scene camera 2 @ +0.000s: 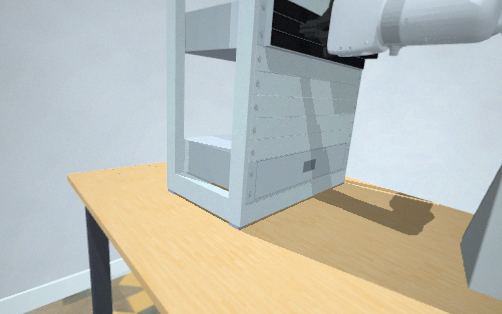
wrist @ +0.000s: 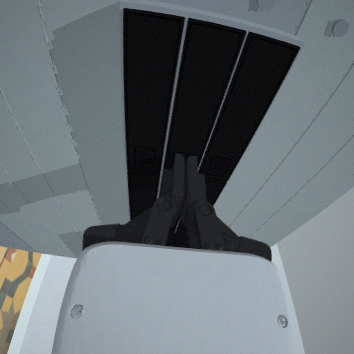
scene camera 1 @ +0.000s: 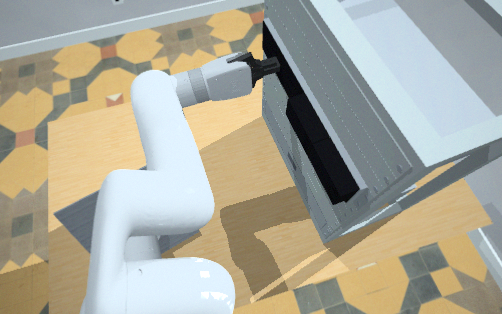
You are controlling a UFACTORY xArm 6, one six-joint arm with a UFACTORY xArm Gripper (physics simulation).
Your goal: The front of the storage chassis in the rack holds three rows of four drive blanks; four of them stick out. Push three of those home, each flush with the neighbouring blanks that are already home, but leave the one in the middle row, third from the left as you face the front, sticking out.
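Places are measured from the arm's base along level axes (x down, y back, z left), in centimetres.
Pixels of known places: gripper, fingertip midpoint: (scene camera 2: 303,30) (wrist: 182,167) (scene camera 1: 278,63).
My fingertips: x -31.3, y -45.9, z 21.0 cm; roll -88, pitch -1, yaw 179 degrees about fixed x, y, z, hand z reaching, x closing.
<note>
Behind a point stands the place of what it marks.
The storage chassis (scene camera 1: 364,193) {x -33.2, y -51.2, z -13.3 cm} (wrist: 210,21) {x -30.9, y -45.0, z 30.7 cm} has black drive blanks in its front. In scene camera 1, a nearer black block (scene camera 1: 334,167) {x -35.4, y -47.1, z -8.0 cm} and a farther one (scene camera 1: 306,118) {x -35.4, y -45.7, z 3.0 cm} stick out along the right part of the front. In the wrist view, the leftmost blanks of the bottom (wrist: 152,85) {x -28.6, y -45.2, z 27.2 cm}, middle (wrist: 210,90) {x -31.7, y -45.2, z 27.5 cm} and top (wrist: 265,95) {x -34.9, y -45.2, z 27.8 cm} rows look level with each other. My gripper (scene camera 1: 275,63) {x -31.3, y -45.9, z 21.0 cm} (scene camera 2: 304,28) {x -31.3, y -45.9, z 21.0 cm} (wrist: 182,167) {x -31.3, y -45.9, z 21.0 cm} is shut and empty, its tips in front of the middle row, left of the protruding blocks. Contact cannot be told. The hand hides many blanks.
The rack (scene camera 1: 435,150) {x -51.0, y -53.8, z -14.3 cm} (scene camera 2: 243,125) {x -11.9, y -47.0, z 34.2 cm} stands on the wooden table (scene camera 1: 240,150) {x 10.4, y -34.9, z 22.2 cm} (scene camera 2: 200,260) {x 10.4, y -42.0, z 46.1 cm}. Flat panels and a drawer with a dark handle (scene camera 2: 309,165) {x -0.2, y -48.7, z 9.1 cm} lie below the chassis. Screw heads (wrist: 340,27) {x -37.8, y -46.0, z 32.2 cm} protrude beside it. My arm (scene camera 1: 170,140) {x -44.6, y -21.3, z -0.2 cm} reaches over the table.
</note>
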